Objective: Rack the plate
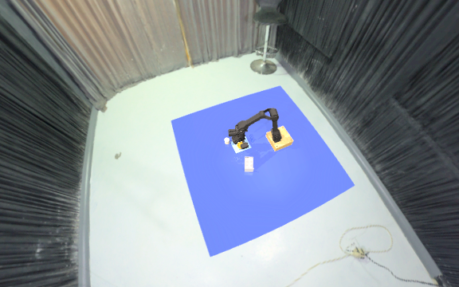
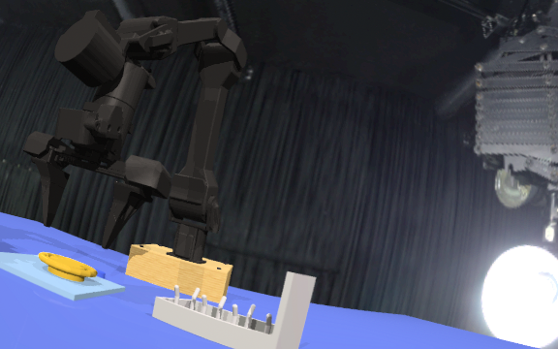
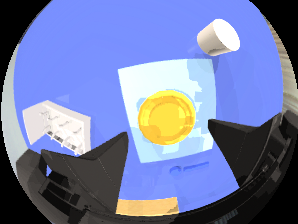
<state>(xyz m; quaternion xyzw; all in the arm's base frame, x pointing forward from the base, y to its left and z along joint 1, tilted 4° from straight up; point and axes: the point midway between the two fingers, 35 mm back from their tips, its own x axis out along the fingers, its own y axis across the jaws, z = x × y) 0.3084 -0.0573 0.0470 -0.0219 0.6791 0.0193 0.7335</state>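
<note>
The yellow plate lies 4 cm below my gripper tip. Also, from my gripper tip: dish rack (1 cm behind, 19 cm to the left, 3 cm below); small white cup (11 cm ahead, 8 cm to the right, 3 cm below); light blue flat pad (2 cm to the right, 5 cm below).
</note>
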